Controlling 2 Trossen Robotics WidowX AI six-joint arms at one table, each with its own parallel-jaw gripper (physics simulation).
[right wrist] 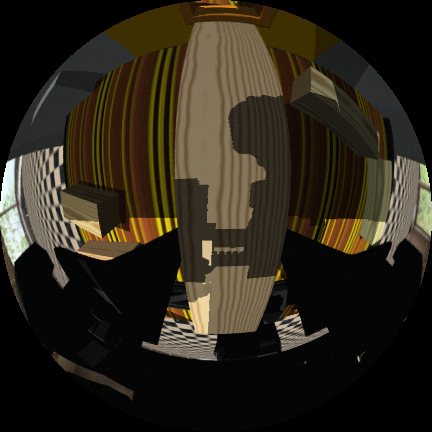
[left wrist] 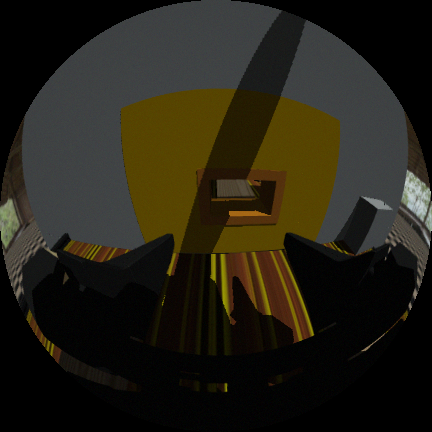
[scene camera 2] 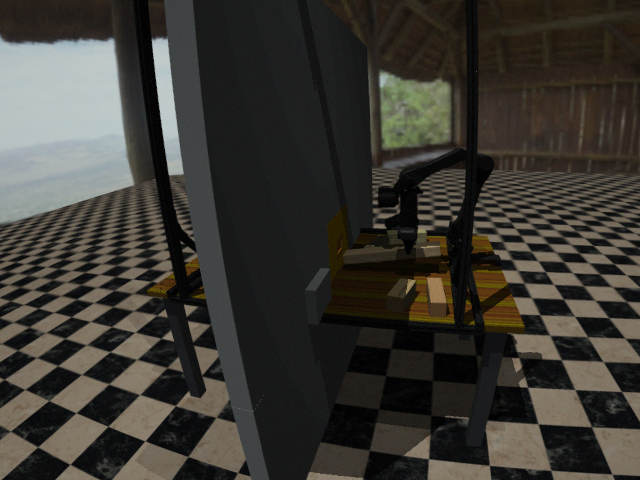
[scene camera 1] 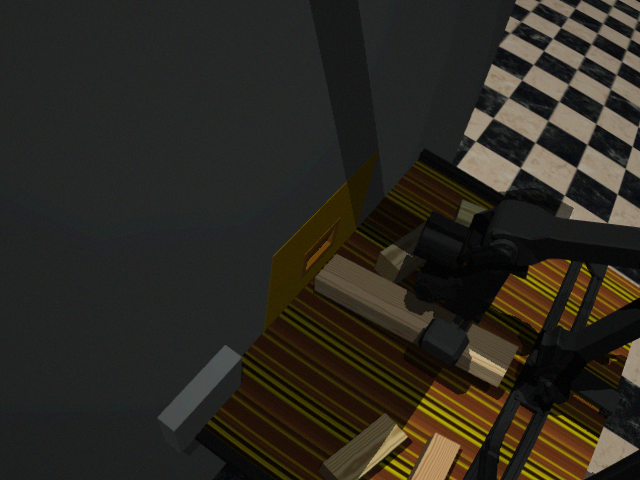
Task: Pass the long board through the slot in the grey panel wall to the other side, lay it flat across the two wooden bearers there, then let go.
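Frame: origin at the left arm's base, x ahead, y left, z up, level; millimetres.
Seen in the pictures: left gripper, fingertip midpoint: (left wrist: 230, 239); right gripper, fingertip midpoint: (right wrist: 230, 232) (scene camera 2: 408, 251); right arm's base, origin of the base link: (scene camera 1: 535, 392).
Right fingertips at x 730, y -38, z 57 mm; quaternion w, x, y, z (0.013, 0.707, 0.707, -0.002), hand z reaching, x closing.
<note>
A point is followed by its place in that frame.
The long pale wooden board (scene camera 1: 366, 292) @(x 584, y -49, z 53 mm) (scene camera 2: 377, 255) @(x 625, y -71, z 49 mm) (right wrist: 225, 112) @(x 654, y -43, z 63 mm) lies along the striped table, its far end just short of the slot (scene camera 1: 321, 249) @(x 480, y -20, z 44 mm) (left wrist: 241, 219) @(x 430, y -36, z 39 mm) (right wrist: 227, 12) in the yellow patch (scene camera 1: 294, 271) @(x 484, y -107, z 81 mm) (left wrist: 160, 160) @(x 432, y 52, z 112 mm) of the grey panel wall (scene camera 1: 199, 143) @(x 482, y -306, z 482 mm) (scene camera 2: 270, 190) @(x 482, y -559, z 377 mm). My right gripper (scene camera 1: 439, 324) @(x 730, y -39, z 57 mm) (scene camera 2: 408, 245) @(x 730, y -39, z 57 mm) (right wrist: 230, 232) @(x 730, y -39, z 57 mm) is shut on the board near its rear end. Through the slot, the left wrist view shows the board's end (left wrist: 234, 188) @(x 528, y -40, z 44 mm). My left gripper (left wrist: 230, 239) @(x 365, y -16, z 62 mm) is open and empty, facing the slot from the other side.
Several loose wooden blocks lie on the striped table (scene camera 1: 342, 371) @(x 622, y -151, z -19 mm) (scene camera 2: 375, 290) @(x 637, y -198, z -19 mm): two near the front edge (scene camera 1: 366, 448) @(x 724, y -256, z 28 mm) (scene camera 1: 437, 457) @(x 819, y -207, z 25 mm) and two beside the arm (scene camera 1: 396, 259) (scene camera 1: 468, 211). A small grey block (scene camera 1: 199, 388) @(x 498, y -345, z 81 mm) (scene camera 2: 316, 292) @(x 513, y -412, z 75 mm) (left wrist: 365, 221) @(x 398, y -270, z 47 mm) sticks out of the wall.
</note>
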